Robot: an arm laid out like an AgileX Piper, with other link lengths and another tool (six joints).
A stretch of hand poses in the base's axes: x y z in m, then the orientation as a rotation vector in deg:
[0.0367 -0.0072 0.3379 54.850 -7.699 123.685]
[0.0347 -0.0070 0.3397 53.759 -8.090 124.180]
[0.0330 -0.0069 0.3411 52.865 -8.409 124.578]
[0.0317 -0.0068 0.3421 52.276 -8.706 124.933]
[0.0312 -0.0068 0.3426 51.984 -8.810 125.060]
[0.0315 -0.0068 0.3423 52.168 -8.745 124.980]
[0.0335 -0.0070 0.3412 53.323 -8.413 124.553]
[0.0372 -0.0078 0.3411 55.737 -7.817 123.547]
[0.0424 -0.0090 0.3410 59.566 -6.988 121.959]
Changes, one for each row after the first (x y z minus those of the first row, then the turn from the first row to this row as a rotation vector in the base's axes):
[-0.0020 0.0002 0.0018 -0.074 -0.984 0.012]
[-0.0037 0.0003 0.0032 -0.135 -1.787 0.020]
[-0.0050 0.0004 0.0042 -0.094 -2.372 0.089]
[-0.0055 0.0004 0.0047 -0.114 -2.633 0.092]
[-0.0052 0.0004 0.0044 -0.101 -2.469 0.090]
[-0.0032 0.0002 0.0033 0.049 -1.483 0.131]
[0.0005 -0.0006 0.0032 0.415 0.582 0.117]
[0.0057 -0.0018 0.0031 1.107 3.814 0.140]

